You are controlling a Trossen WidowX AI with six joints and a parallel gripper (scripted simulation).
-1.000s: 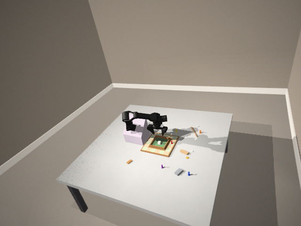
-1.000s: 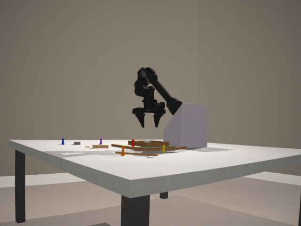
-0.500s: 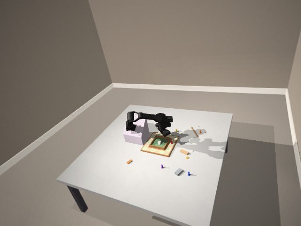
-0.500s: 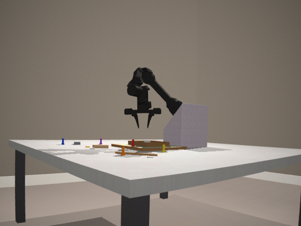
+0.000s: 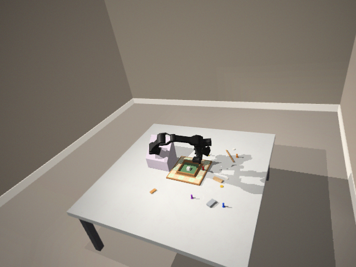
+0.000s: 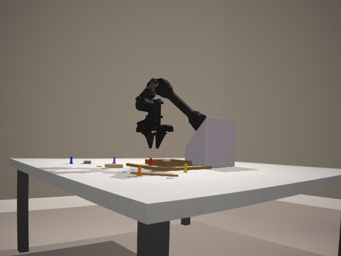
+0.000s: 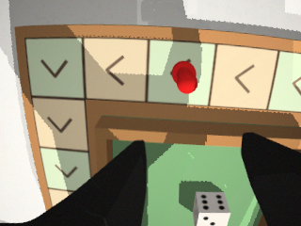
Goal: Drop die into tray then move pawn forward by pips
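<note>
Now: gripper tip 60 mm above the red pawn and 10 mm short of it. Also, from my gripper tip: green dice tray (100 mm behind, 80 mm below, 30 mm to the right); wooden block (160 mm ahead, 80 mm below, 60 mm to the right); white die (100 mm behind, 60 mm below, 40 mm to the right).
</note>
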